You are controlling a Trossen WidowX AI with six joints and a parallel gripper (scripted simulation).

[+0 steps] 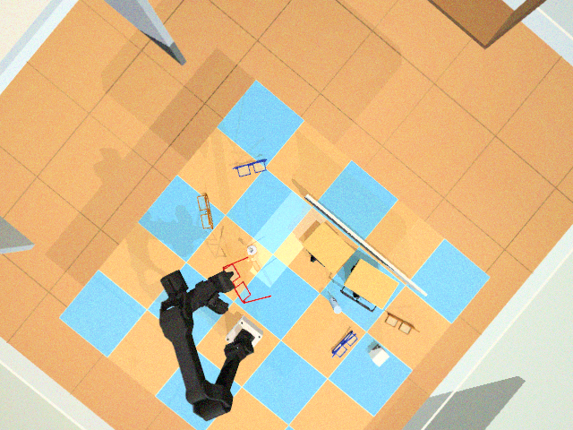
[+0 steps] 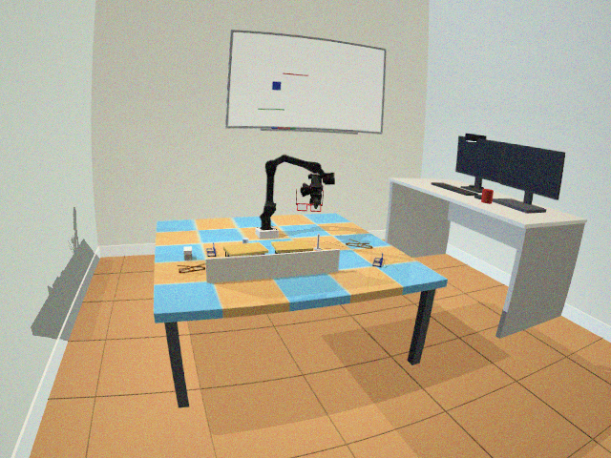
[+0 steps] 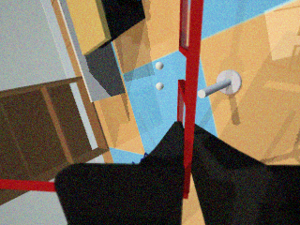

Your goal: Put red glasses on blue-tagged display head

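Now: the red glasses 2 cm ahead of my gripper tip, 5 cm to the right of it and 4 cm above it. Also, from my gripper tip: white cube (3 cm ahead, 69 cm to the right, 18 cm below); blue glasses (2 cm behind, 56 cm to the right, 19 cm below); long white panel (36 cm ahead, 35 cm to the right, 15 cm below).
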